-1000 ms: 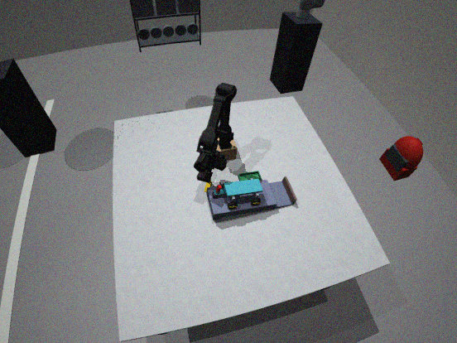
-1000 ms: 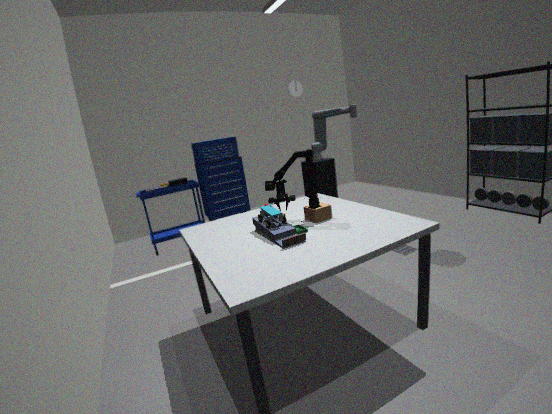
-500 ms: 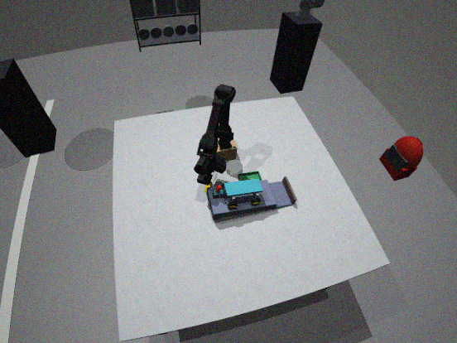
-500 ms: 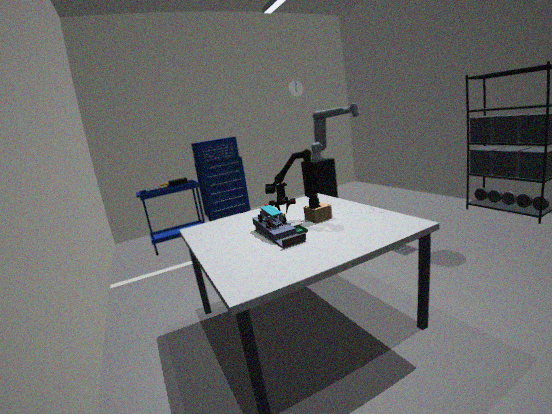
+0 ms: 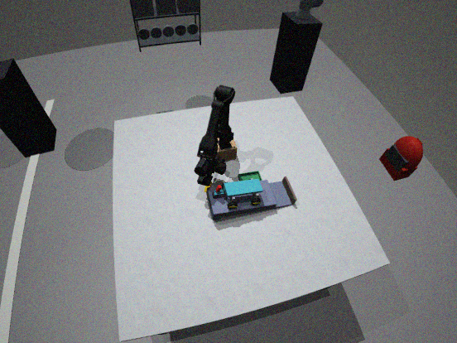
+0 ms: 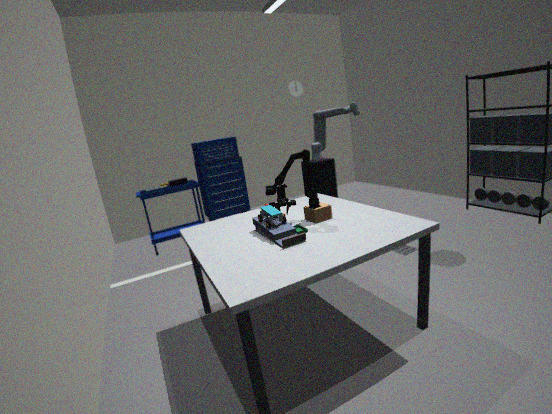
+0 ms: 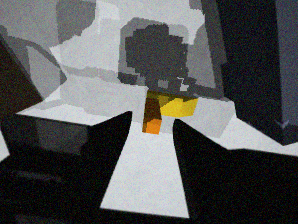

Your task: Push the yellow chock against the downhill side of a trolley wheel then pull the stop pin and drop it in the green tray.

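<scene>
Right now the yellow chock is 30 mm below my gripper tip, 20 mm ahead of it and 10 mm to the right of it. Also, from my gripper tip: red-headed stop pin (130 mm ahead, 80 mm above); then teal trolley (160 mm ahead, 120 mm to the left, 60 mm above); then grey ramp (160 mm ahead, 120 mm to the left).
</scene>
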